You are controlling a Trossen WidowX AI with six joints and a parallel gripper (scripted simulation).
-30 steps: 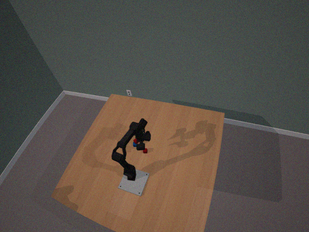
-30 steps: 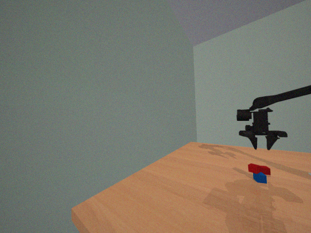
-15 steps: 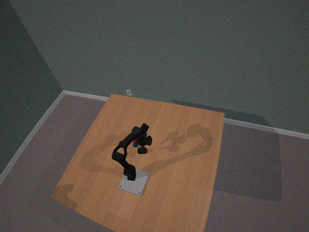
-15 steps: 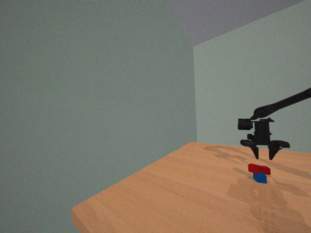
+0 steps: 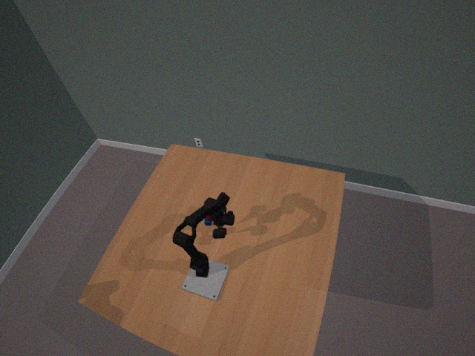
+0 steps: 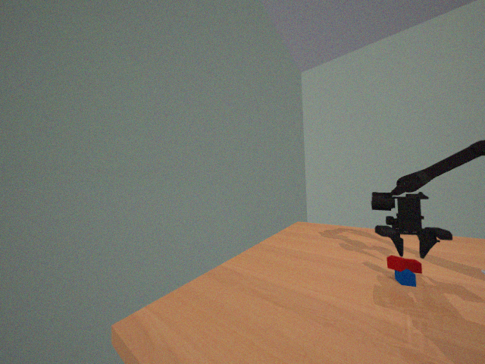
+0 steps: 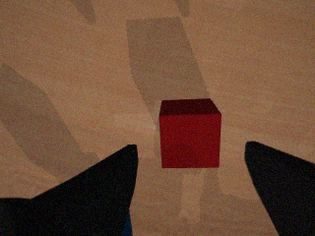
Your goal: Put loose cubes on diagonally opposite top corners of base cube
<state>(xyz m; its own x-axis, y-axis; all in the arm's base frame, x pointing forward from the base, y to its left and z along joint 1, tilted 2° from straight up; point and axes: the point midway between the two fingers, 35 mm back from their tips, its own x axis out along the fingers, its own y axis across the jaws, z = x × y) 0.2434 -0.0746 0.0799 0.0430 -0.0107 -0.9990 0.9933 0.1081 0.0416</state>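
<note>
Right now my gripper tip is 90 mm to the right of the red cube, 70 mm short of it and 10 mm below it. Round my gripper tip: blue base cube 100 mm to the left, 50 mm ahead, 30 mm below.
</note>
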